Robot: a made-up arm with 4 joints.
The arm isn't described. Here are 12 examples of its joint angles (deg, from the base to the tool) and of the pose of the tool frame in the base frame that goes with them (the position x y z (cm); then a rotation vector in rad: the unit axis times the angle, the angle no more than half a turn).
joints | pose
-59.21 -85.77 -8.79 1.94 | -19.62 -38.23 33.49 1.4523 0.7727 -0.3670
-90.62 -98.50 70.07 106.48 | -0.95 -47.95 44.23 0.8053 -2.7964 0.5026
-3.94 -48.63 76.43 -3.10 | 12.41 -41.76 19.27 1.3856 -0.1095 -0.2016
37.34 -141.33 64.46 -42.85 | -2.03 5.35 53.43 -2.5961 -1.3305 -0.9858
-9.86 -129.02 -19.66 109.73 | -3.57 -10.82 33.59 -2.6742 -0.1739 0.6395
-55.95 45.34 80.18 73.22 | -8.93 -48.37 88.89 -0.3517 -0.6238 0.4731
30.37 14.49 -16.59 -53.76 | 12.80 -59.82 44.54 -0.6170 1.9767 -0.1275
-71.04 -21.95 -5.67 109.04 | -31.79 -40.16 61.32 0.6570 -1.2456 -0.7112
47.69 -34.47 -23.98 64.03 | 9.34 -35.98 17.05 1.7653 1.3406 0.2240
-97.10 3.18 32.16 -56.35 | -35.78 -18.99 80.18 -0.3056 0.8308 -2.3129
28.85 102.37 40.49 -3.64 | 11.89 -46.46 76.71 -0.8597 -0.0325 -0.2522
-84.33 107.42 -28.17 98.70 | 3.49 4.37 70.39 -1.8384 -0.2507 -1.1083
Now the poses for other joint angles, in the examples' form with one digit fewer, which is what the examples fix.
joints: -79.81 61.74 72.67 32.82
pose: -13.7 -23.6 97.8 -1.230 -0.063 -0.469
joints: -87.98 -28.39 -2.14 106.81
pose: -34.8 -33.0 61.7 0.460 -1.417 -0.700
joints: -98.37 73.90 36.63 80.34
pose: -10.4 -2.0 90.9 -1.322 -0.110 -0.577
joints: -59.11 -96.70 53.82 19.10
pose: 3.5 -35.8 27.9 1.658 -0.769 -0.401
